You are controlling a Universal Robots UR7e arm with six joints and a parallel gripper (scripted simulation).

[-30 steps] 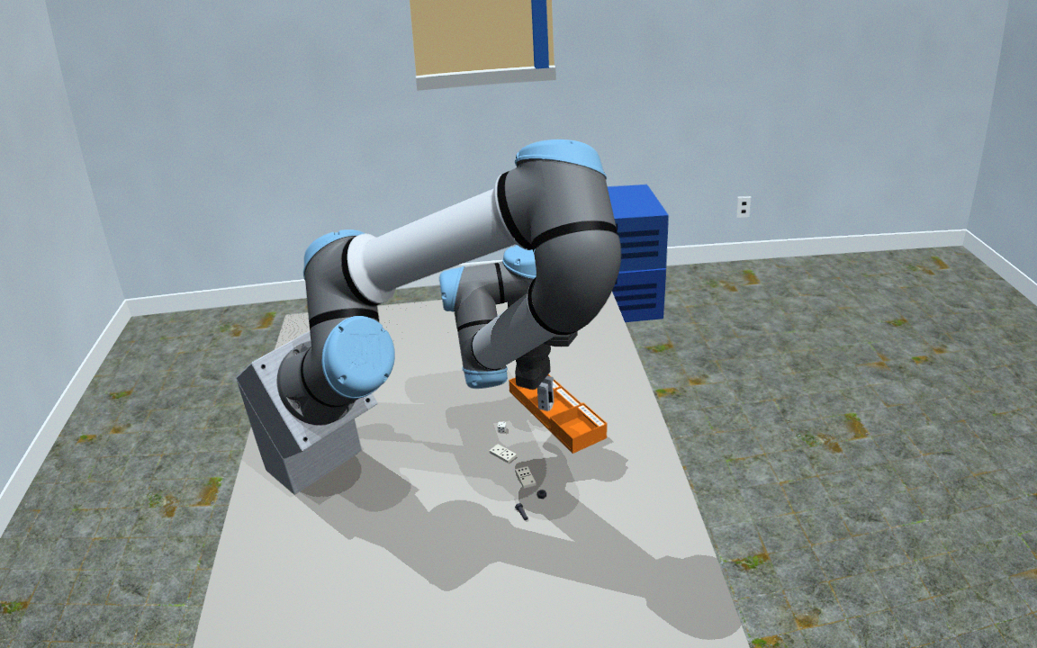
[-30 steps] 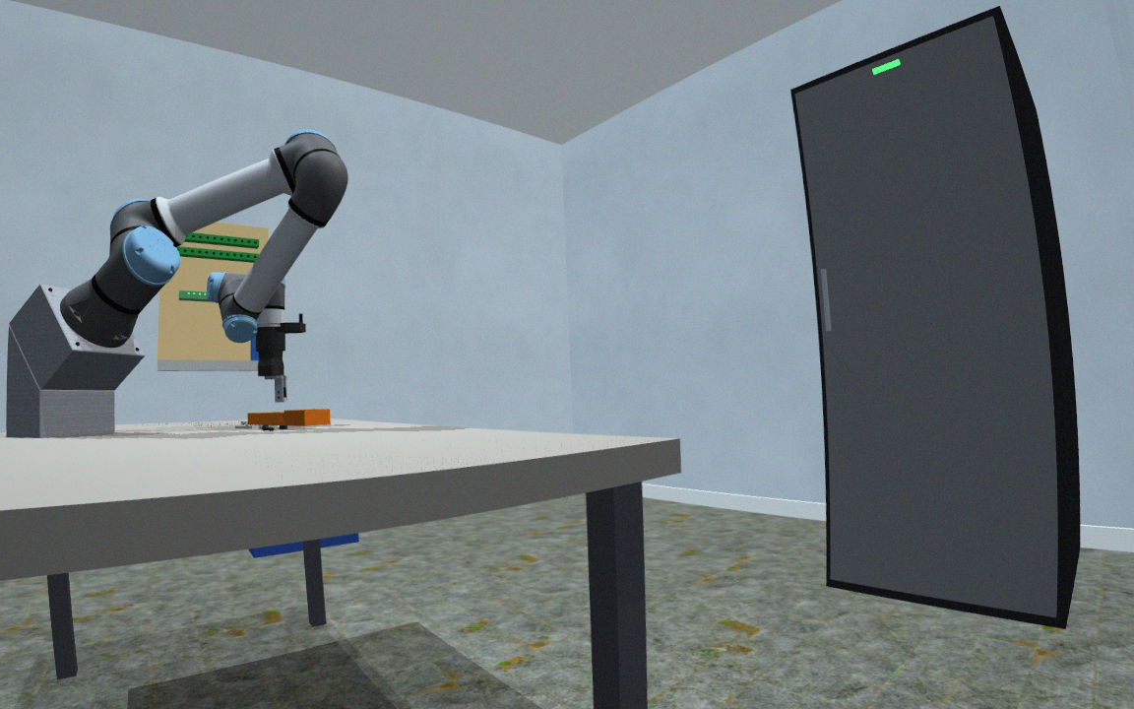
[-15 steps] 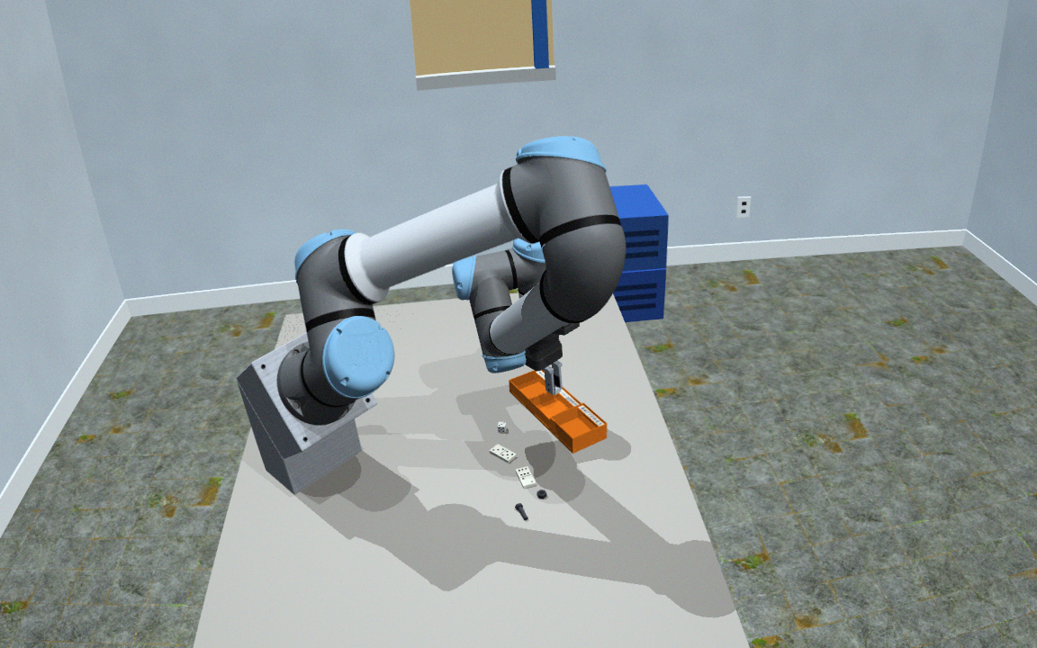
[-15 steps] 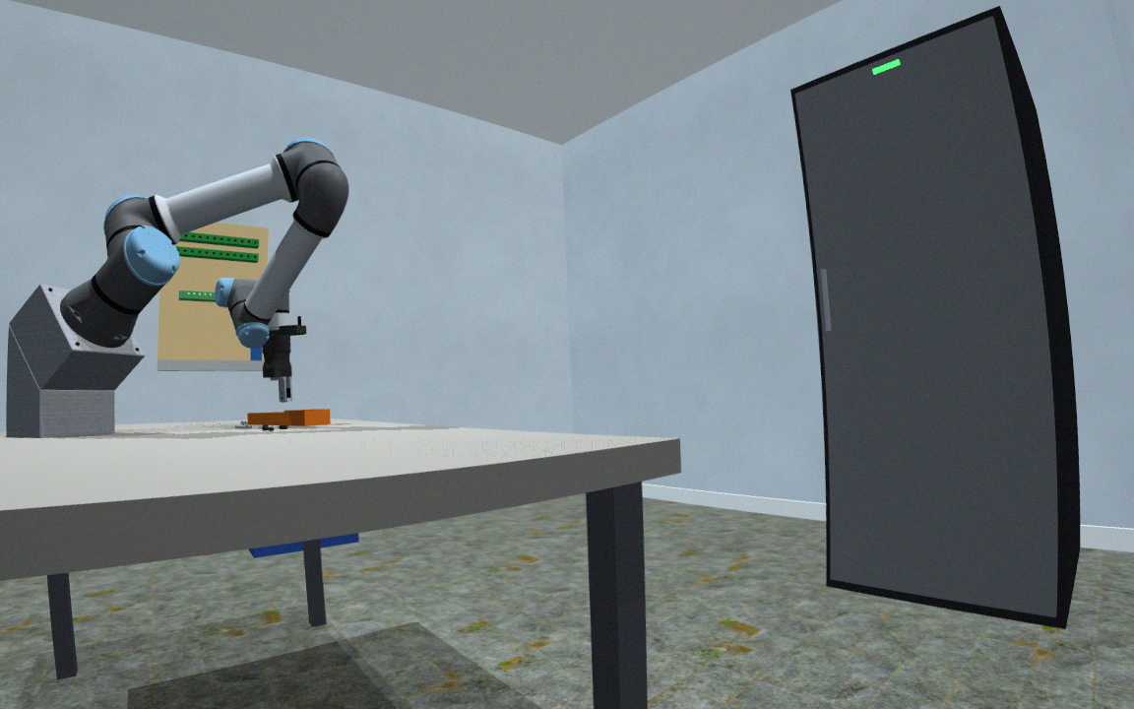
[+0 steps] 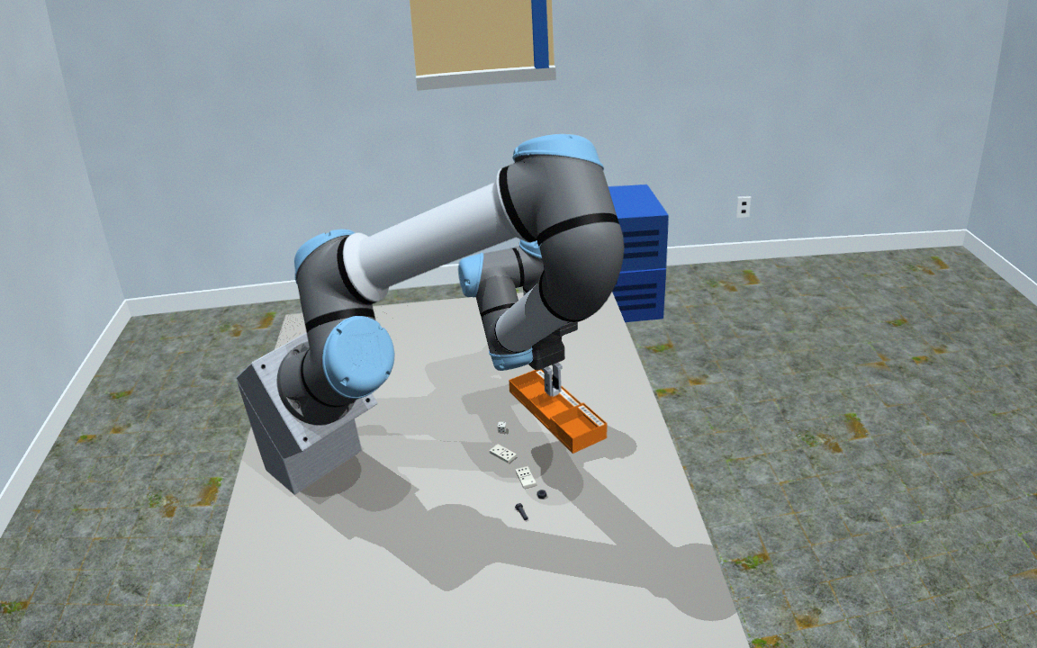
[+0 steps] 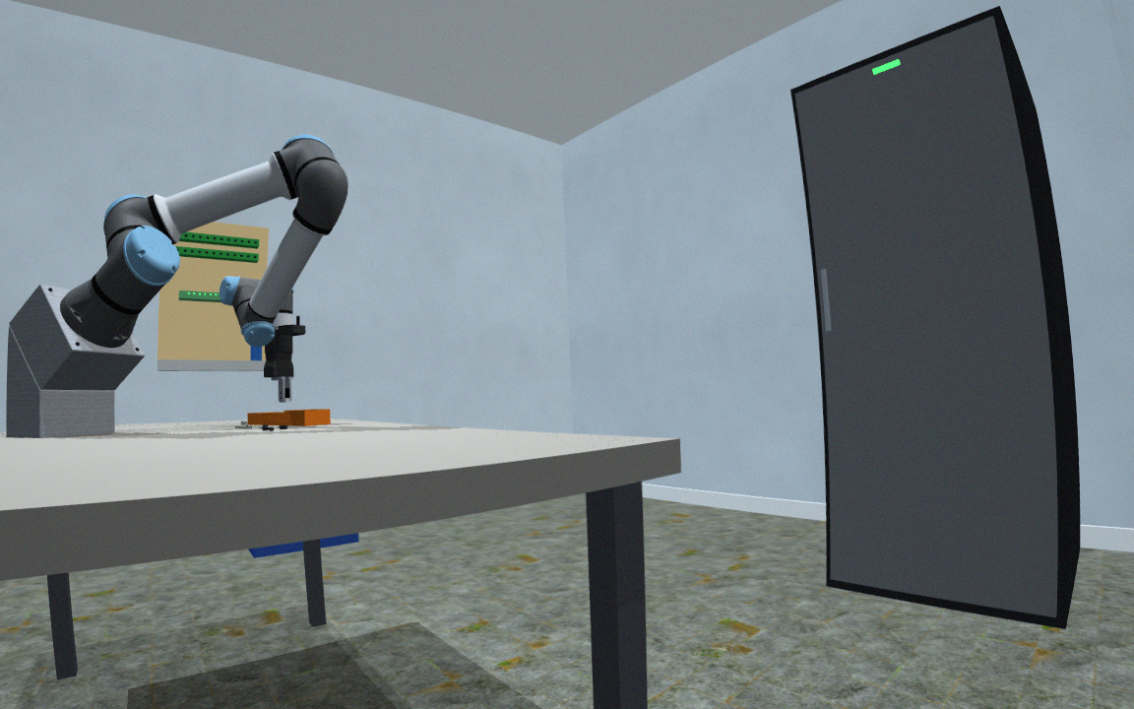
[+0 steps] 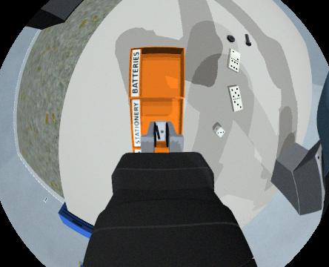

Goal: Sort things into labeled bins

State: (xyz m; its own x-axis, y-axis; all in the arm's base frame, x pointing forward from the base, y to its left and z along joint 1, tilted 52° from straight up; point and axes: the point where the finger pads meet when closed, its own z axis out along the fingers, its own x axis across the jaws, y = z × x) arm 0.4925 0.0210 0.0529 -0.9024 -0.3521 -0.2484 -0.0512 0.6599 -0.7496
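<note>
Right now the grey piece is 10 mm below my hand. The rest, counted from my hand: white die: 120 mm behind, 70 mm below, 10 mm to the left; then black bolt: 220 mm to the right, 190 mm behind, 70 mm below; then black nut: 200 mm to the right, 140 mm behind, 80 mm below.
</note>
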